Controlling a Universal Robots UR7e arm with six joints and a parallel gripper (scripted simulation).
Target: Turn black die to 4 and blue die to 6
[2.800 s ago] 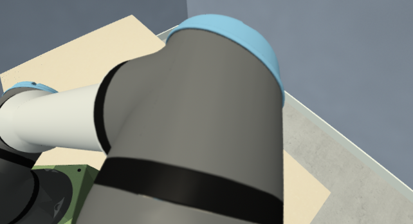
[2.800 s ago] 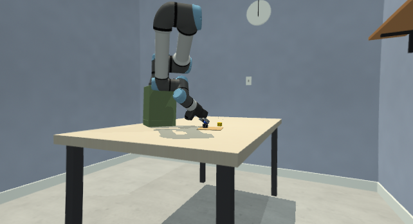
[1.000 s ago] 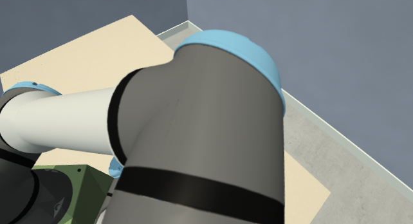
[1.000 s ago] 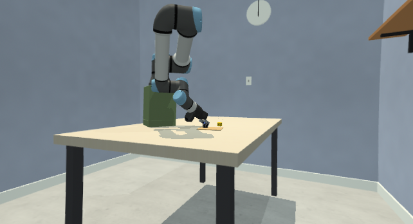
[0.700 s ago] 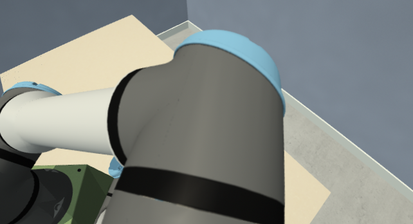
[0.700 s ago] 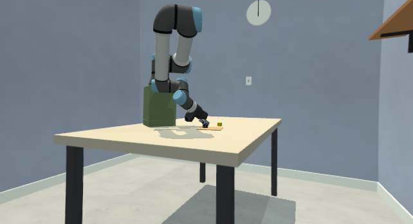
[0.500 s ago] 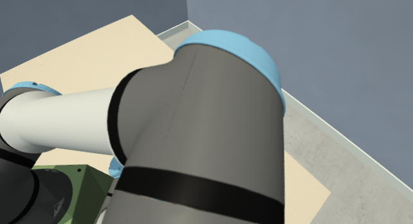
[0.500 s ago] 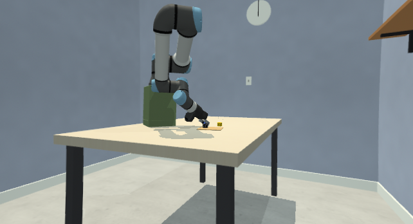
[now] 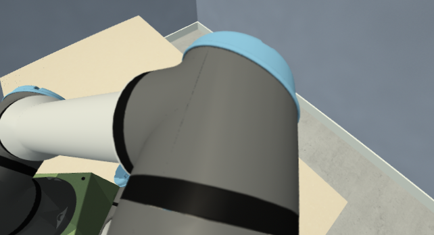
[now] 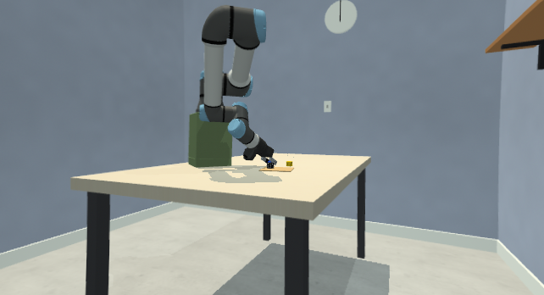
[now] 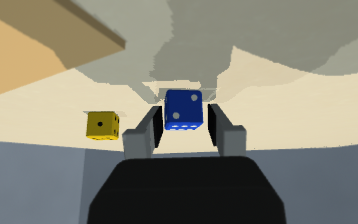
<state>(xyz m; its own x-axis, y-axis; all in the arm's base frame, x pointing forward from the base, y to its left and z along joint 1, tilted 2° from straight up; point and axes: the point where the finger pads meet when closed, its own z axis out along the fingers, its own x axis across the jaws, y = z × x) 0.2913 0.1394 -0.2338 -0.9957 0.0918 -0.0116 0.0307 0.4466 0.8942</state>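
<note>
My hand is 1 cm above the blue die. Round my hand: tan mat (10 cm ahead, 12 cm to the right, 2 cm below); then yellow die (9 cm ahead, 4 cm to the left, 1 cm below); then black die (7 cm ahead, 12 cm to the right, 1 cm below).
</note>
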